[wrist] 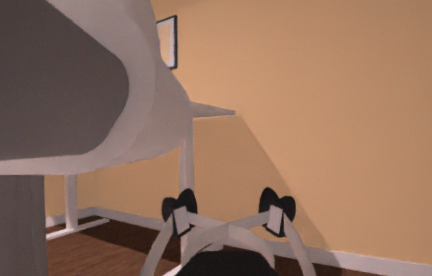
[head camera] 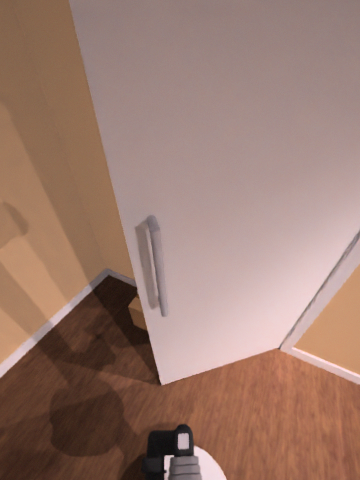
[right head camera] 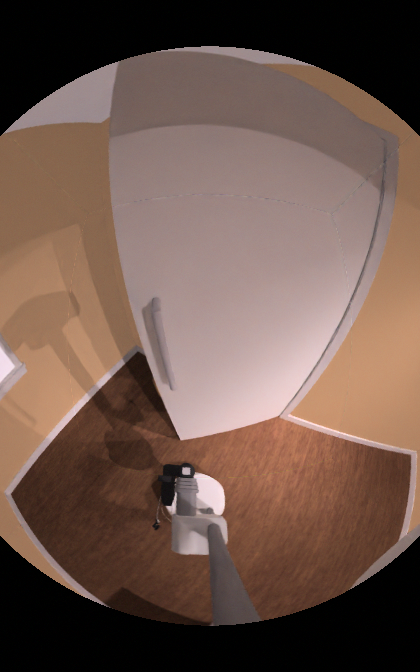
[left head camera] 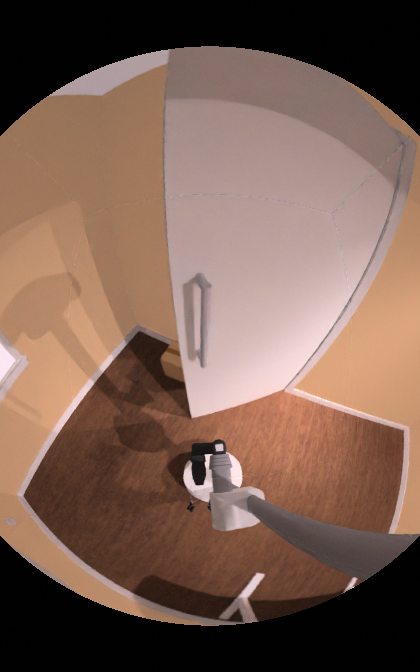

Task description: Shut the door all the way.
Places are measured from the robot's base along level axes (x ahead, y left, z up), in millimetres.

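Where they show: gripper, fingertip midpoint: (wrist: 228, 203).
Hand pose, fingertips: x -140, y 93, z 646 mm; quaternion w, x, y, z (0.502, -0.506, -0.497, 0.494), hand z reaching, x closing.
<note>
Each offset is from my fingertips to the top centre of the thing. "*": to the spot under its first point.
The white door (head camera: 225, 175) (left head camera: 260, 250) (right head camera: 240, 250) stands ajar, hinged on the right, with its free left edge out over the floor away from the walls. Its grey bar handle {* dx +581, dy -45, dz +514 mm} (head camera: 158, 270) (left head camera: 204, 325) (right head camera: 164, 345) is upright near that free edge. My gripper (wrist: 228, 203) (left head camera: 200, 506) is open with nothing between its fingertips. It is turned back from the door, beside my arm, and faces a tan wall in the wrist view. The gripper touches neither door nor handle. In the head view the fingers do not show.
A tan box {dx +1117, dy +97, dz -395 mm} (head camera: 137, 315) (left head camera: 172, 365) is partly hidden behind the door's free edge. The door frame (head camera: 325, 295) is at the right. White legs of furniture (left head camera: 242, 597) (wrist: 186, 165) stand behind me. A dark-framed picture (wrist: 174, 42) hangs on the wall.
</note>
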